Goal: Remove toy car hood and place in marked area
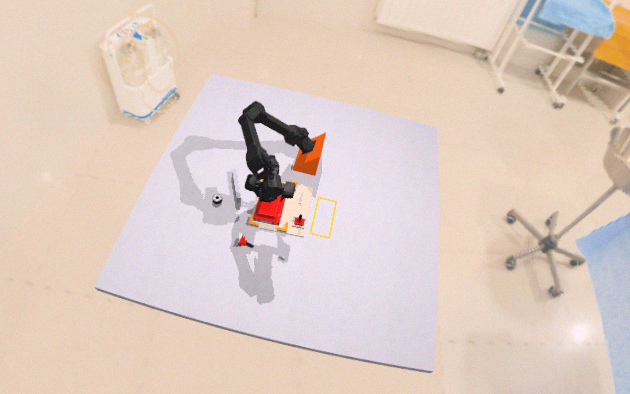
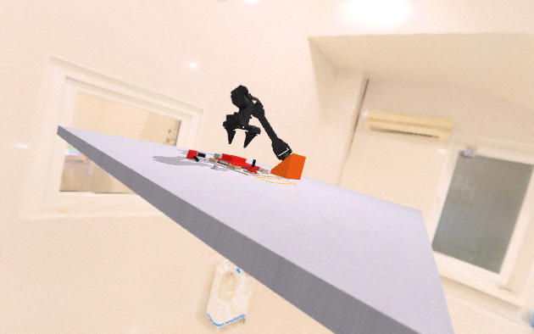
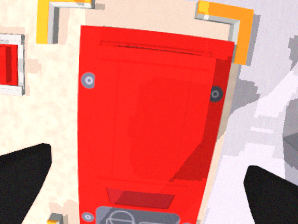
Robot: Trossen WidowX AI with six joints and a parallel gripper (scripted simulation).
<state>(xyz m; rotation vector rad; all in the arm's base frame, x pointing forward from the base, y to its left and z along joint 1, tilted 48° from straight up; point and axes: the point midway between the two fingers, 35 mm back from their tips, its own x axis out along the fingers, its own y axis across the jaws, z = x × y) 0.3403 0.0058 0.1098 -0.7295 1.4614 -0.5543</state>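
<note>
Now: the red hood 6 cm below my gripper tip. Round my gripper tip: wheel 2 cm ahead, 22 cm to the right, 9 cm below.
</note>
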